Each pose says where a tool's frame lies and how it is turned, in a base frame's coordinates. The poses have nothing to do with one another.
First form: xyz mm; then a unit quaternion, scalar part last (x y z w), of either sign.
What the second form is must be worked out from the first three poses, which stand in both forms.
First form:
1: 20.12 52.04 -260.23 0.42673 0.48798 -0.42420 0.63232
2: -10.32 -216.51 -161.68 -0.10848 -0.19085 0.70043 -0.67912
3: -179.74 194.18 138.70 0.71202 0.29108 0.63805 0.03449
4: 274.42 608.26 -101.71 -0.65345 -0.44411 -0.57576 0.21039
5: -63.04 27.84 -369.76 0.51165 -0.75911 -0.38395 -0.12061
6: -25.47 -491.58 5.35 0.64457 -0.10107 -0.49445 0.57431
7: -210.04 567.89 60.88 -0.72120 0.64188 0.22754 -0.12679
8: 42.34 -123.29 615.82 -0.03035 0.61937 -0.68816 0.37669
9: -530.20 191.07 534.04 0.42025 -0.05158 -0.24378 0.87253
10: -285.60 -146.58 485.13 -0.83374 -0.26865 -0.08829 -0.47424
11: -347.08 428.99 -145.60 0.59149 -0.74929 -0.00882 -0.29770
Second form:
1: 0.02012 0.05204 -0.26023 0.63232 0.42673 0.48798 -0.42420
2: -0.01032 -0.21651 -0.16168 0.67912 0.10848 0.19085 -0.70043
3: -0.17974 0.19418 0.13870 0.03449 0.71202 0.29108 0.63805
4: 0.27442 0.60826 -0.10171 0.21039 -0.65345 -0.44411 -0.57576
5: -0.06304 0.02784 -0.36976 0.12061 -0.51165 0.75911 0.38395
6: -0.02547 -0.49158 0.00535 0.57431 0.64457 -0.10107 -0.49445
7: -0.21004 0.56789 0.06088 0.12679 0.72120 -0.64188 -0.22754
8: 0.04234 -0.12329 0.61582 0.37669 -0.03035 0.61937 -0.68816
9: -0.53020 0.19107 0.53404 0.87253 0.42025 -0.05158 -0.24378
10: -0.28560 -0.14658 0.48513 0.47424 0.83374 0.26865 0.08829
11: -0.34708 0.42899 -0.14560 0.29770 -0.59149 0.74929 0.00882
